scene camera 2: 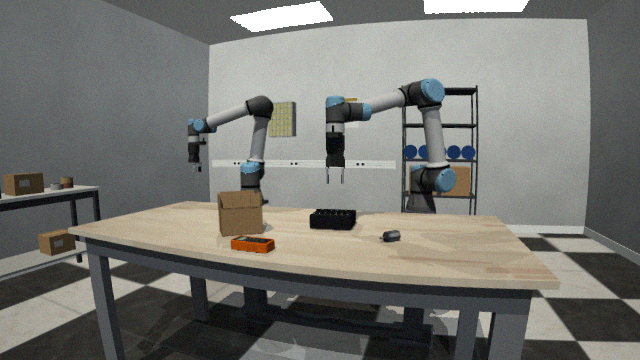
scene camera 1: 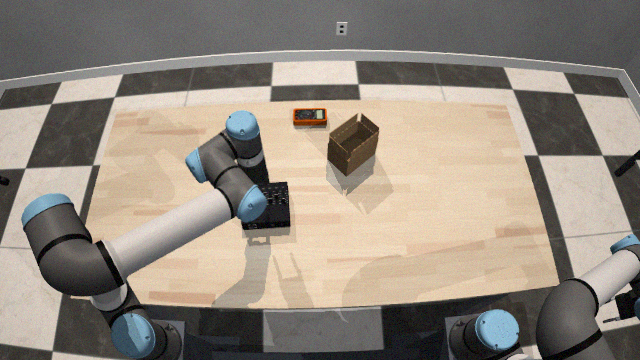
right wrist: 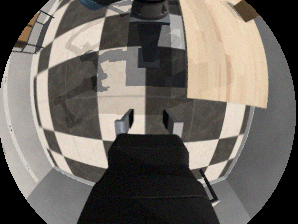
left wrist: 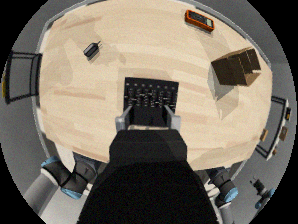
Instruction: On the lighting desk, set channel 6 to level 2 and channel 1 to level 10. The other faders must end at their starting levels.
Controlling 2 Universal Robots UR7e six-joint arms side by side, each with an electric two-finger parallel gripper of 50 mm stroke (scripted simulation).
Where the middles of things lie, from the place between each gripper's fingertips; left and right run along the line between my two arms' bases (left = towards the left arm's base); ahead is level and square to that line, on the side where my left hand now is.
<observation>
Now: the cardboard box [scene camera 1: 354,154] 310 mm to the right of my left hand, 210 mm ahead of it and 130 mm below it.
My right hand is 75 cm to the right of the cardboard box, 69 cm short of it and 12 cm above it.
</observation>
